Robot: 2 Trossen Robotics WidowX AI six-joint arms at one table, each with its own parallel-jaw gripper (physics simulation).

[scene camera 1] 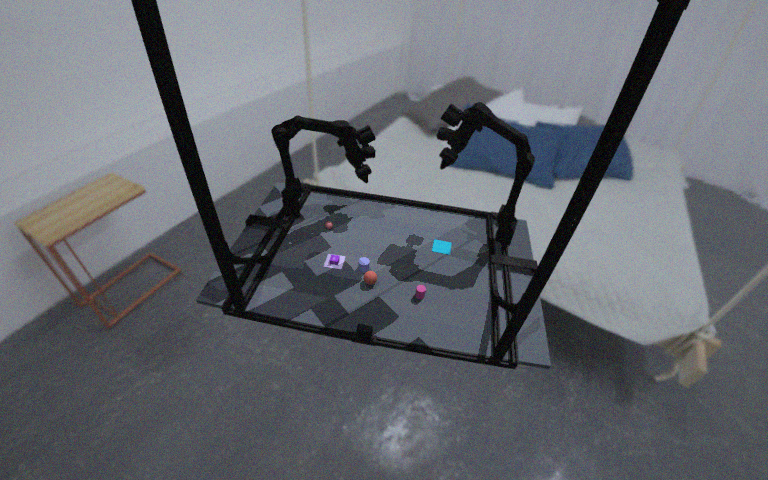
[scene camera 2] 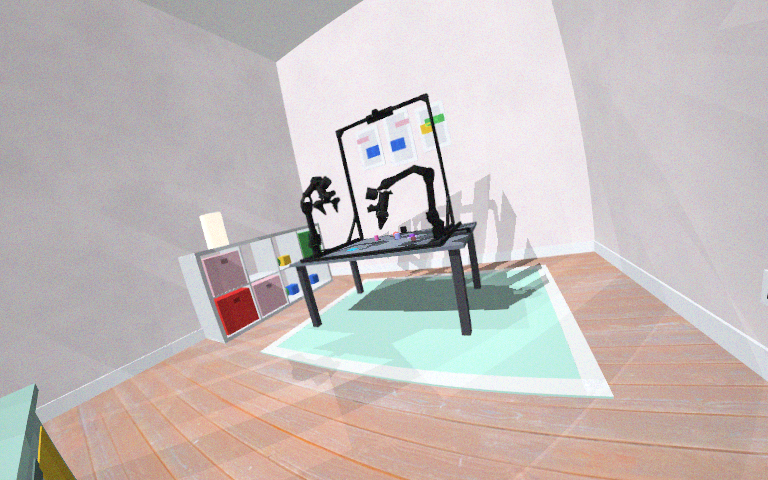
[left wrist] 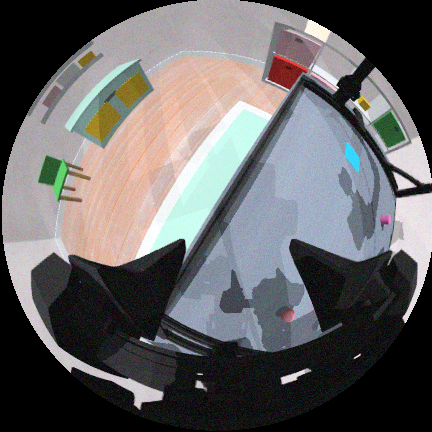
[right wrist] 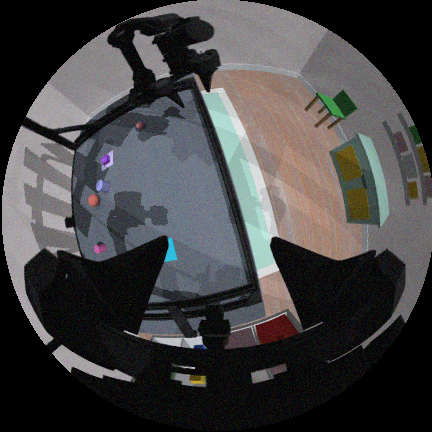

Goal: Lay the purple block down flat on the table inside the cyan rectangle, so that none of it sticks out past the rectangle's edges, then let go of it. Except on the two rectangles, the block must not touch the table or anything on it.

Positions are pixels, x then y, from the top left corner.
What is my right gripper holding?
Nothing.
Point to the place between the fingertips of my left gripper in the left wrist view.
At 239,244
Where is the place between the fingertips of my right gripper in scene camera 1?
At 444,163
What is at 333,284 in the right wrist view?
My right gripper.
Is my right gripper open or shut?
Open.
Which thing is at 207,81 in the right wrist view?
My left gripper.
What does my left gripper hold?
Nothing.
